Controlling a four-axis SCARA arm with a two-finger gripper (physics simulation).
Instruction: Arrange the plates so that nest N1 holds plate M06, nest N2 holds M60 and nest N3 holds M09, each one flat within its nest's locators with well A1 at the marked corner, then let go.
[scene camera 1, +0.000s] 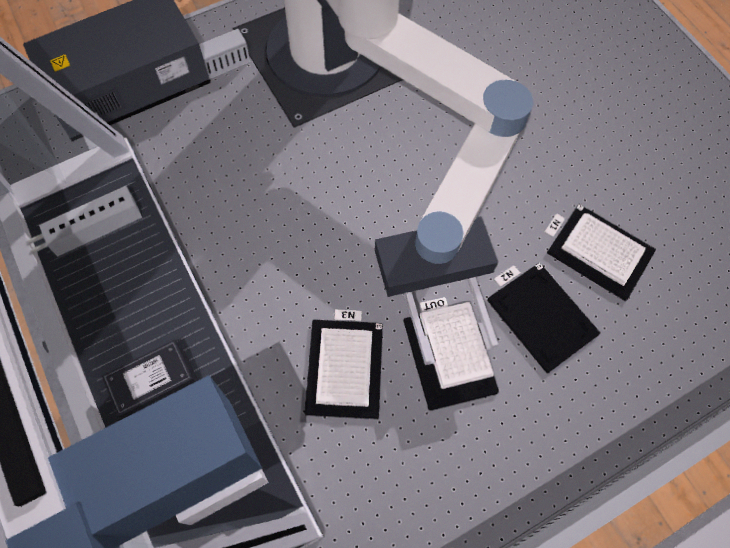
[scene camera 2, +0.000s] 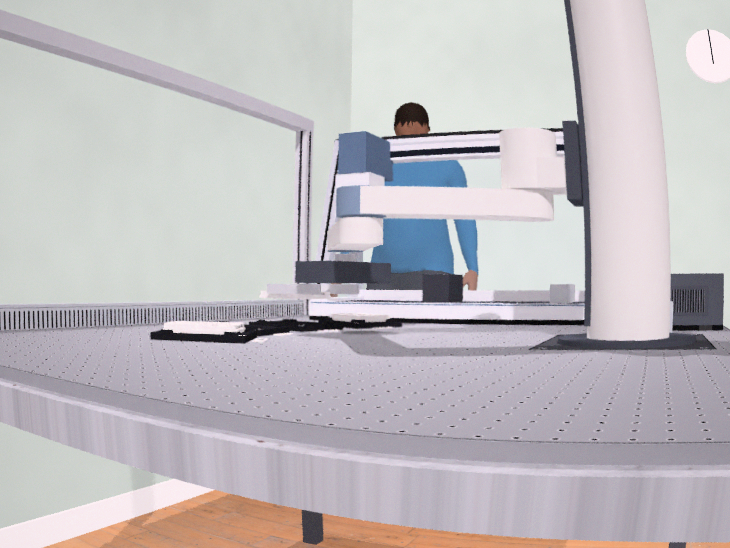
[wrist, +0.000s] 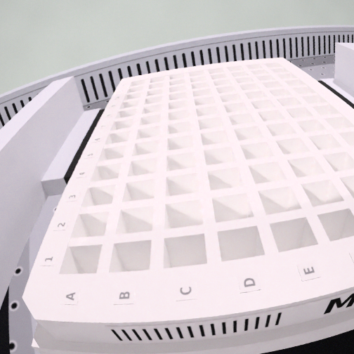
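Seen in the pictures: gripper, between the fingertips: (scene camera 1: 461, 354) (scene camera 2: 287, 288); arm's base, origin of its link: (scene camera 1: 326, 53).
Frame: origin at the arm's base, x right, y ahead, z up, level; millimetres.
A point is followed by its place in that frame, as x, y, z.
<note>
My gripper (scene camera 1: 459, 350) @[133, 721, 96] (wrist: 211, 75) is shut on a white well plate (scene camera 1: 456, 345) @[129, 702, 88] (wrist: 195, 187) and holds it level above the black OUT nest (scene camera 1: 462, 396) @[149, 769, 25]. In the wrist view its well A1 is at the near left; its end label starts with M, the rest is cut off. A white plate (scene camera 1: 604, 247) @[-219, 667, 39] (scene camera 2: 203, 326) @[-255, 641, 36] lies in nest N1 (scene camera 1: 625, 291) @[-207, 752, 25] (scene camera 2: 200, 336) @[-272, 633, 21]. Nest N2 (scene camera 1: 543, 318) @[-48, 722, 25] is empty. Another white plate (scene camera 1: 344, 366) @[296, 634, 39] lies in nest N3 (scene camera 1: 342, 412) @[334, 696, 24]. The numbers of these two plates are not readable.
A framed enclosure with a blue block (scene camera 1: 153, 454) @[538, 740, 501] stands left of the nests. A dark box (scene camera 1: 117, 61) @[403, -69, 128] stands beside the arm's base (scene camera 1: 330, 64) @[28, 77, 57]. A person (scene camera 2: 418, 218) stands behind the table (scene camera 2: 471, 389) @[-529, 122, 13].
</note>
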